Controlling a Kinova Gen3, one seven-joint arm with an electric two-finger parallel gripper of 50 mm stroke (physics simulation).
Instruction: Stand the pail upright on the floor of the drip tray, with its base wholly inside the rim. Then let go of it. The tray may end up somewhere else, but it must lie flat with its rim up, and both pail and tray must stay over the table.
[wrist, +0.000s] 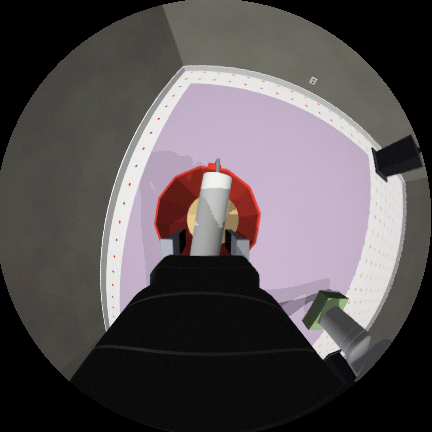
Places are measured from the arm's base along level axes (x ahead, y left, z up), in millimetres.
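Pixels of known places: gripper, fingertip midpoint: (204, 237); arm's base, link origin: (329, 316).
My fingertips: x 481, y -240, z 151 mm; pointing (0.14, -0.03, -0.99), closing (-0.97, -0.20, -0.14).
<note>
Ahead of a thing's pixels: the offset from my fingertips to its top centre. "spot": to the spot under its first point. Level surfaces: height alone.
The red, many-sided pail @[spot: 94 mm ahead, 43 mm right, 100 mm down] (172, 200) stands upright on the purple surface, its mouth facing the camera and a tan round floor showing inside. Its bail is raised: a thin grey wire joins a red lug at the far rim, and a thick white-grey grip @[4 mm back, 21 mm right, 37 mm up] (212, 210) runs over the mouth towards the gripper. My gripper (204, 237) is open, above the near part of the pail. The grip passes between the fingers, with a gap on each side. The near side of the pail is hidden by the gripper. I cannot make out the drip tray in this view.
The purple table top @[214 mm down] (300, 175) has a white dotted border and a grey edge, close to the pail's left. A green block (320, 310) with a grey cylinder (347, 332) stands at lower right. A black box-like object (398, 157) is at the right edge.
</note>
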